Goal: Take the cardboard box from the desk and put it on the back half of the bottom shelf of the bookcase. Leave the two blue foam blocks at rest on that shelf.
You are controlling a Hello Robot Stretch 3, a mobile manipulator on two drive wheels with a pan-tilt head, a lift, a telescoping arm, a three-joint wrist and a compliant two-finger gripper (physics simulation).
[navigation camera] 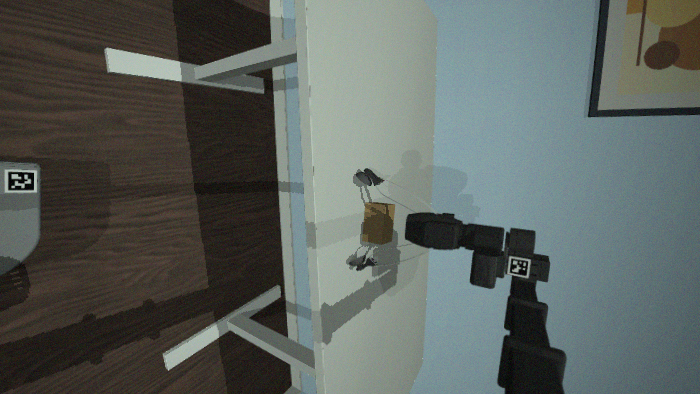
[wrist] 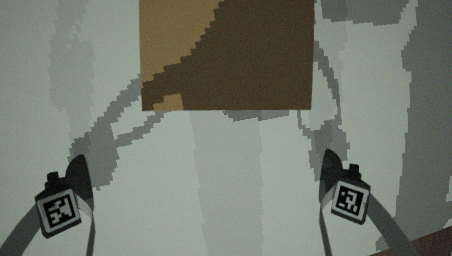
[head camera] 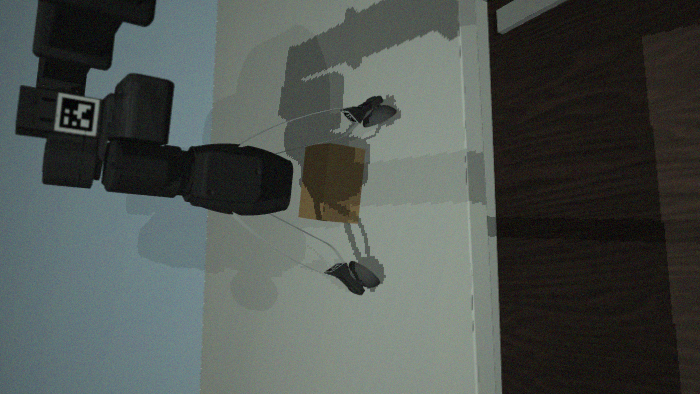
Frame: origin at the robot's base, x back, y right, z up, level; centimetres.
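Seen in the pictures: gripper, fingertip midpoint: (navigation camera: 353,218) (head camera: 384,196).
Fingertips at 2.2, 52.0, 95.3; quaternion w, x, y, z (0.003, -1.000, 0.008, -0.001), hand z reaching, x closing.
A point is followed by its place in that frame, as x, y, z.
The brown cardboard box (head camera: 332,182) {3.4, 57.2, 99.1} (navigation camera: 378,223) {3.2, 57.2, 98.8} (wrist: 227,55) stands on the white desk (head camera: 420,325) {-10.5, 44.4, 95.0} (navigation camera: 370,100) {-24.2, 56.1, 95.0} (wrist: 30,100), partly in shadow. My gripper (head camera: 371,194) {2.2, 52.1, 95.3} (navigation camera: 360,219) {2.2, 52.1, 95.3} (wrist: 208,172) {2.2, 52.1, 95.3} is open and points down at the desk. In the head and navigation views one finger stands on each side of the box, with a gap on both sides. In the wrist view the box is at the top middle, partly cut off by the edge, and its near edge lies above the line between the fingertips. The bookcase and the blue foam blocks do not show.
A blue wall (head camera: 100,300) {-21.5, 119.0, 113.9} (navigation camera: 500,125) {-30.8, 117.6, 118.3} rises behind the desk. A framed picture (navigation camera: 593,75) {-45.4, 113.4, 144.6} hangs on it. The desk's white legs (navigation camera: 145,64) (navigation camera: 192,346) stand on the dark wooden floor (head camera: 575,300) {-17.4, 91.2, 0.0} (navigation camera: 100,125) {-19.2, 34.0, 0.0}. Part of my base (navigation camera: 17,220) {10.6, 12.3, 16.0} shows at the navigation view's left edge.
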